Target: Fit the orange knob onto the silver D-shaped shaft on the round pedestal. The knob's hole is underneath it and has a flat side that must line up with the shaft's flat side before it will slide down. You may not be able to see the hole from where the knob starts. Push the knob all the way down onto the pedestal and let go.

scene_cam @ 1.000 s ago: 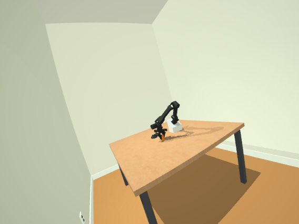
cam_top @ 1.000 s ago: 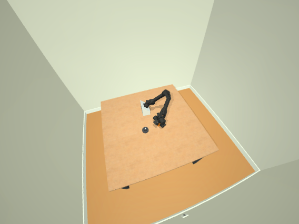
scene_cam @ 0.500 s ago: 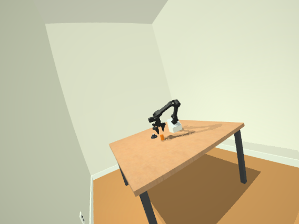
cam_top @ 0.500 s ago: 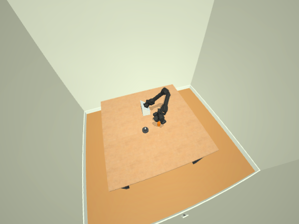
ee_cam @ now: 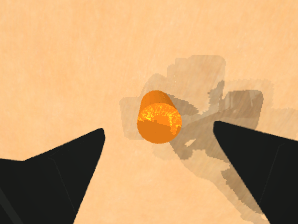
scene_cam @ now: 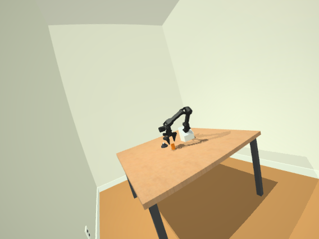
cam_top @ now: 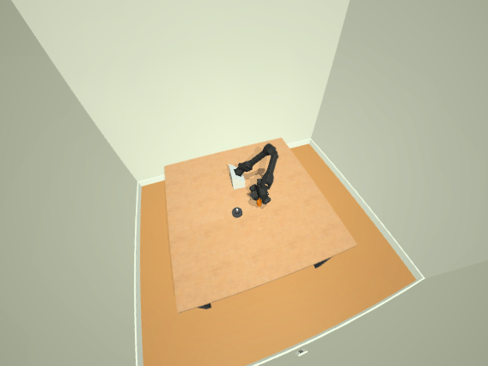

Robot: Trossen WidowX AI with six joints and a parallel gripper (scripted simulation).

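Now: gripper tip 30 mm above the orange knob. The rest, counted from my gripper tip: pedestal 190 mm to the right, 40 mm below, 10 mm ahead.
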